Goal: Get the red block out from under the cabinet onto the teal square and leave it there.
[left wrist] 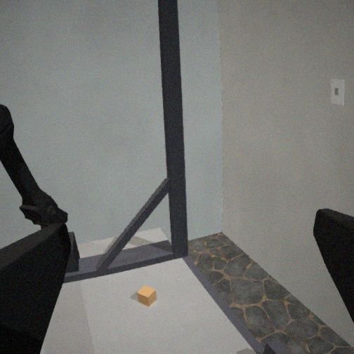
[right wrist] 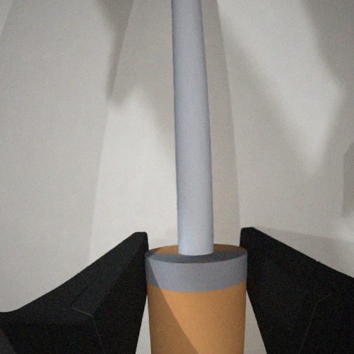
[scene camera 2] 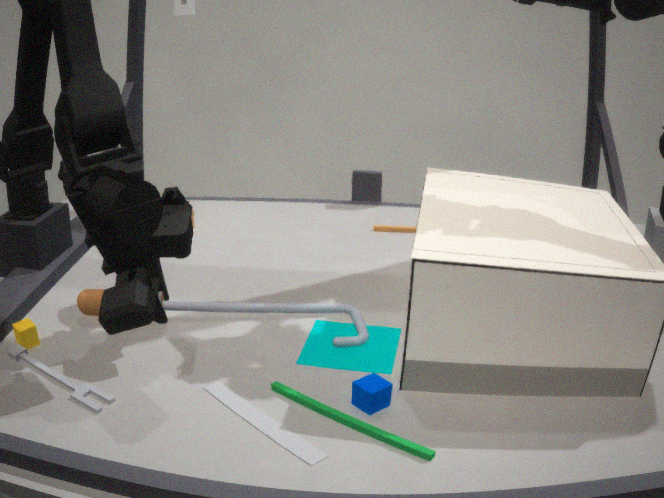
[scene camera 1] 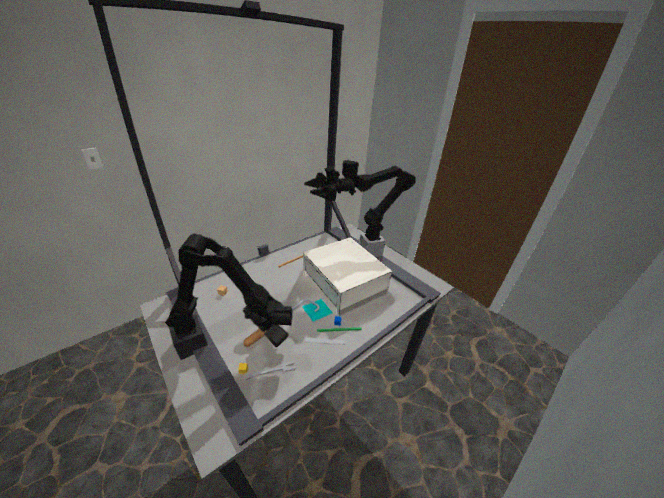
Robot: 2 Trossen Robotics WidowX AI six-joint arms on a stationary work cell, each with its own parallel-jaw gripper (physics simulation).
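Places are measured from the left arm's base along level axes (x ahead, y left, z up), in metres.
Pixels of known places: left gripper, fingertip midpoint: (scene camera 1: 307, 187); right gripper, fingertip midpoint: (scene camera 2: 164, 311) (scene camera 1: 268, 328); left arm's base, link origin: (scene camera 1: 372, 237); right arm's base, link origin: (scene camera 2: 28, 212) (scene camera 1: 185, 328).
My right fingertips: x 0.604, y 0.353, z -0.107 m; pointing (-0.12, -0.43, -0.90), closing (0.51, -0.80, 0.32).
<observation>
Ahead of a thing's pixels: the offset from my right fingertips to its middle. "spot": to the spot under its first point.
The white cabinet {dx -0.380, dy -0.167, dz +0.061 m} (scene camera 1: 348, 268) (scene camera 2: 525, 321) stands at the right of the table. The teal square {spot: dx -0.186, dy -0.026, dz -0.007 m} (scene camera 1: 312, 314) (scene camera 2: 321, 356) lies flat just left of it. The red block does not show in any view; the cabinet hides the space under it. My right gripper (scene camera 1: 271, 332) (scene camera 2: 150, 305) (right wrist: 194, 241) is shut on the orange handle of a hook tool {dx -0.065, dy +0.001, dz +0.007 m} (scene camera 1: 253, 338) (scene camera 2: 241, 307) (right wrist: 193, 150). In scene camera 2 the tool's grey rod points right, and its bent end is over the teal square, outside the cabinet. My left gripper (scene camera 1: 310, 187) (left wrist: 194, 230) is open, empty and high above the table.
A blue block {dx -0.271, dy +0.045, dz +0.006 m} (scene camera 1: 337, 320) (scene camera 2: 371, 394) and a green stick {dx -0.265, dy +0.082, dz -0.003 m} (scene camera 1: 338, 329) (scene camera 2: 353, 422) lie in front of the teal square. A white strip {dx -0.196, dy +0.115, dz -0.006 m} (scene camera 2: 265, 423), a grey fork {dx +0.023, dy +0.182, dz -0.004 m} (scene camera 2: 58, 377) and a yellow block {dx +0.108, dy +0.154, dz +0.006 m} (scene camera 2: 25, 333) lie farther left. An orange block {dx +0.166, dy -0.253, dz +0.008 m} (scene camera 1: 222, 290) (left wrist: 147, 296) lies farther back.
</observation>
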